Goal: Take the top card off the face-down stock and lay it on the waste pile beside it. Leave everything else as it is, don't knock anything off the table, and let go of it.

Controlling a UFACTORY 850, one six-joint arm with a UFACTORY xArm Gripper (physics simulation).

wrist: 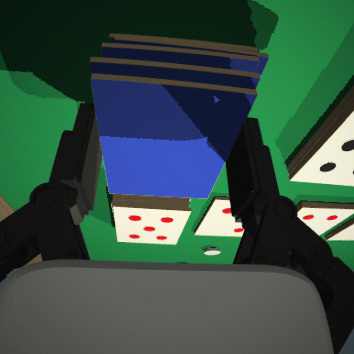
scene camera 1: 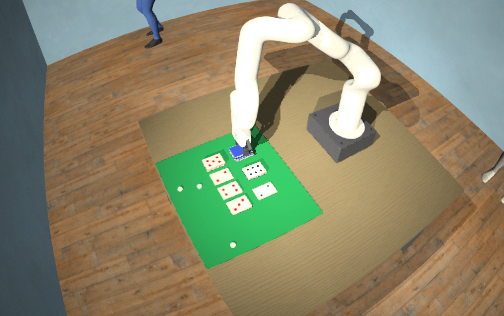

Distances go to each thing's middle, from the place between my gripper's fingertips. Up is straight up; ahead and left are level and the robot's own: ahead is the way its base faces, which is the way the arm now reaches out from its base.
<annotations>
I see the blue-backed card (wrist: 161, 137) 1 cm ahead of my hand. From my hand the other things lie so: green mat (scene camera 1: 211, 226) 15 cm to the left, 15 cm ahead, 3 cm below.
</annotations>
